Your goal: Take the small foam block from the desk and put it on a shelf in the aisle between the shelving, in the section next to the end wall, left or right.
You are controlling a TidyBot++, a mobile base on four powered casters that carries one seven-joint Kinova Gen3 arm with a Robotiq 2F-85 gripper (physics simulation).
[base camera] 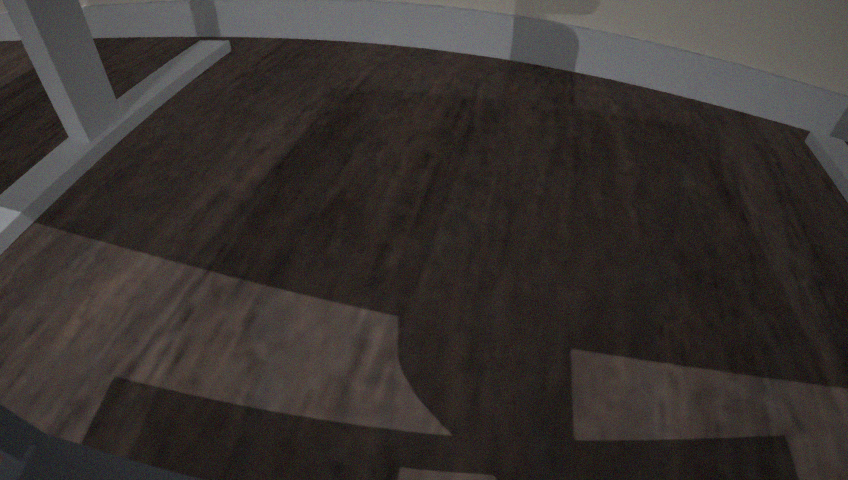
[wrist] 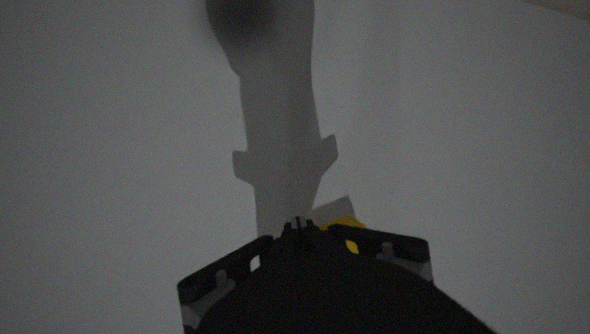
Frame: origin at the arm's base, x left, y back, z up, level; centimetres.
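Seen in the pictures: gripper, fingertip midpoint: (wrist: 298, 225).
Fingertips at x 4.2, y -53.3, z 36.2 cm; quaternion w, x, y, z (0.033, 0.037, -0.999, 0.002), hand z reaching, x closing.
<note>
A point is followed by its place in that frame.
The yellow foam block (wrist: 345, 222) {x -1.7, y -52.4, z 34.2 cm} lies on the pale grey desk top (wrist: 125, 125) {x 23.8, y -65.9, z 32.4 cm}, at the lower middle of the wrist view. Most of it is hidden behind my gripper; a strip of it shows above the right finger and a small patch shows through a gap in that finger's linkage. My gripper (wrist: 298, 225) {x 4.2, y -53.3, z 36.2 cm} is shut, its fingertips together with nothing between them. The fingertips are to the left of the visible part of the block. The block and the gripper do not show in the base camera view. The shelving does not show in either view.
In the base camera view a grey desk leg (base camera: 65, 65) {x 54.7, y -58.2, z -25.0 cm} stands on a foot bar (base camera: 160, 77) at the left. A pale skirting board (base camera: 368, 29) {x 19.0, y -98.3, z -36.6 cm} runs along the wall at the back. Another grey bar (base camera: 830, 151) shows at the right edge. Shadows lie across the wooden floor (base camera: 476, 208) {x -2.7, y -50.0, z -39.6 cm}.
</note>
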